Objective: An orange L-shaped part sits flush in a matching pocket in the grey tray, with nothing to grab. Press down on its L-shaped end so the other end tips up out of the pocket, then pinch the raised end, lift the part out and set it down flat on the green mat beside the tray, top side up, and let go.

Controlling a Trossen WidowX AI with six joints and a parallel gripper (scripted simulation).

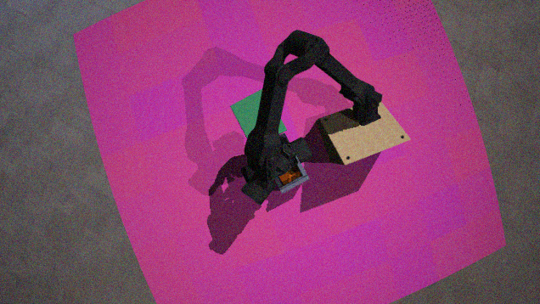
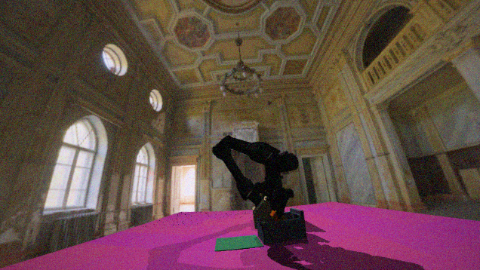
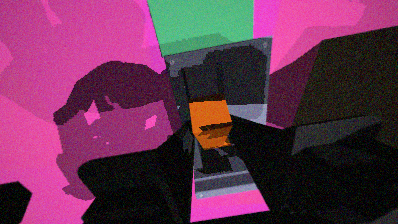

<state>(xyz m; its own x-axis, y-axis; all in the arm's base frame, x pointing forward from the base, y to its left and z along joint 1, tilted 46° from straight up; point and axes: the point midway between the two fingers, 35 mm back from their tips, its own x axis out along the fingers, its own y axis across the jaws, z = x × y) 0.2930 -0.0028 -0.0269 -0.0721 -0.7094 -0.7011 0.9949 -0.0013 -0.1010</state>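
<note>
Right now the green mat is 15 cm to the right of my gripper tip, 8 cm below it and 1 cm behind it. Also, from my gripper tip: orange l-shaped part 3 cm to the left, 3 cm below, 2 cm behind.
</note>
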